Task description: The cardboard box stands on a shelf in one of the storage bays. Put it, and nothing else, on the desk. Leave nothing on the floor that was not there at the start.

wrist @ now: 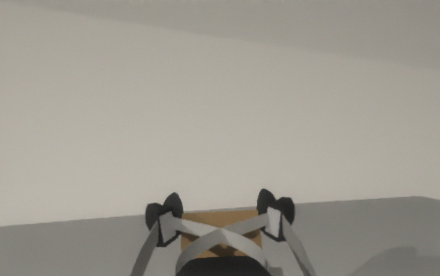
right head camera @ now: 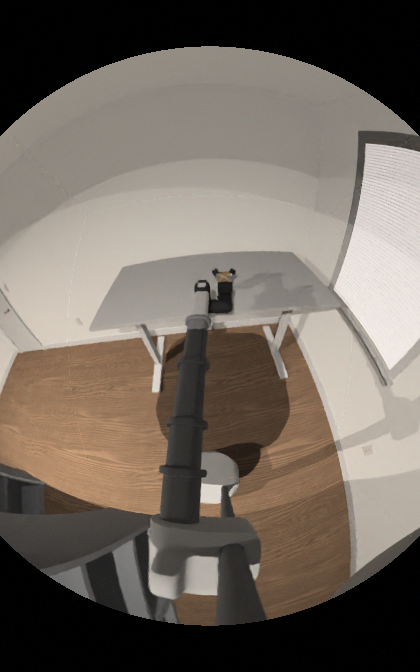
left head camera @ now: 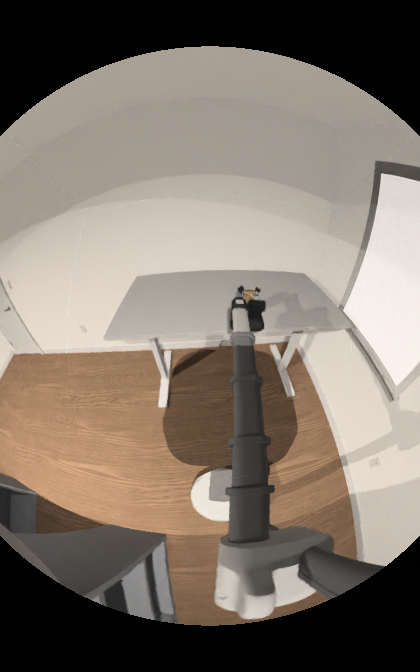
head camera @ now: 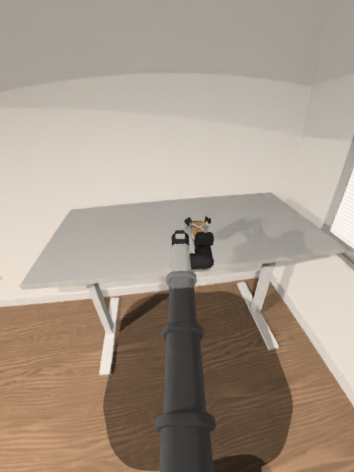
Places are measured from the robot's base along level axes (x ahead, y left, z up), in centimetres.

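Pixels of known places: gripper, fingertip midpoint: (wrist: 219,207) (head camera: 197,218).
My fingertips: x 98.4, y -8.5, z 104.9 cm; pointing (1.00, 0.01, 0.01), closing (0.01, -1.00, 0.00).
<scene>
Behind a point stands the place of what it marks.
The brown cardboard box (head camera: 198,226) (left head camera: 248,294) (right head camera: 224,276) (wrist: 220,218) @(z 104.9, x 94.5, y -8.5 cm) is between the fingertips of my gripper (head camera: 198,220) @(z 104.9, x 98.4, y -8.5 cm) (left head camera: 249,289) (right head camera: 223,273) (wrist: 219,207) @(z 104.9, x 98.4, y -8.5 cm), which is shut on it. The grey desk (head camera: 125,230) @(z 92.2, x 111.0, y 31.1 cm) (left head camera: 175,305) (right head camera: 155,295) (wrist: 75,250) @(z 92.2, x 125.6, y 19.4 cm) lies below. The gripper and box are over the desk top, right of its middle. Their shadow falls on the desk to the right, apart from them. In the wrist view the fingers' crossed strips and the dark gripper body hide part of the box. Its underside is hidden, so contact with the desk cannot be told.
My extended arm (head camera: 185,370) @(z 115.7, x 25.5, y -0.3 cm) (left head camera: 248,410) (right head camera: 189,400) crosses the desk's front edge. A wall stands behind the desk, and a window (left head camera: 395,275) (right head camera: 385,240) is on the right wall. Grey storage units (left head camera: 105,555) (right head camera: 75,535) stand at the lower left.
</scene>
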